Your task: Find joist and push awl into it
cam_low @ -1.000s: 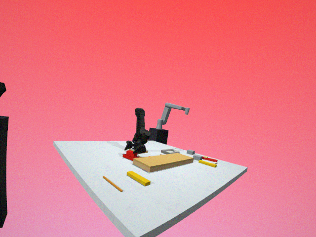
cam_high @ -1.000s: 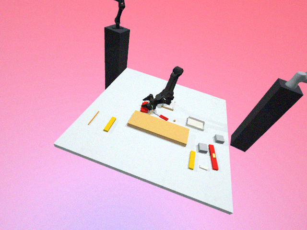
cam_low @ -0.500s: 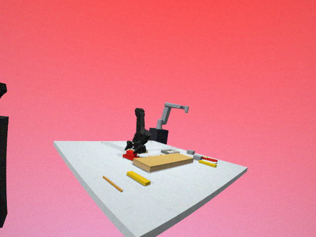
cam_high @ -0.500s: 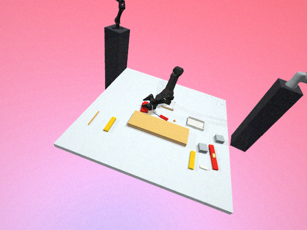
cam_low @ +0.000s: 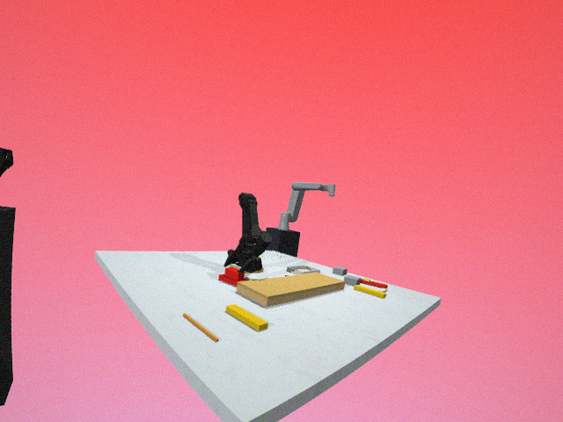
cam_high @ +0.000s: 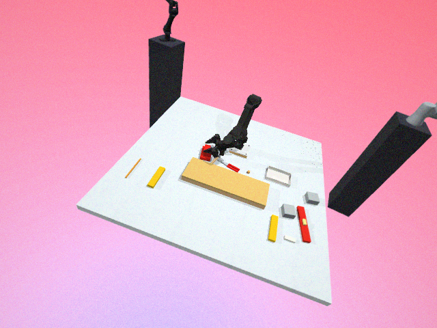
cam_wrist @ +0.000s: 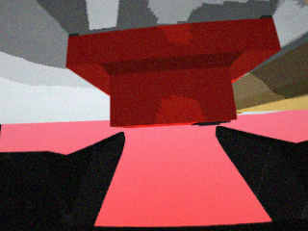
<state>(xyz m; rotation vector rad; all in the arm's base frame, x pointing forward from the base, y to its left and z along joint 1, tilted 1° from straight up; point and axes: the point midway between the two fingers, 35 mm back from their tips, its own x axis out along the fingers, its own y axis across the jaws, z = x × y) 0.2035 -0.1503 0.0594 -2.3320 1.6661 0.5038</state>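
The red stud finder is 10 mm ahead of my gripper tip, 30 mm to the left of it and 20 mm below it. Round my gripper tip: awl (20 mm behind, 100 mm to the left, 60 mm below); then orange pencil (370 mm ahead, 280 mm to the right, 60 mm below); then red-handled tool (190 mm to the left, 60 mm below).
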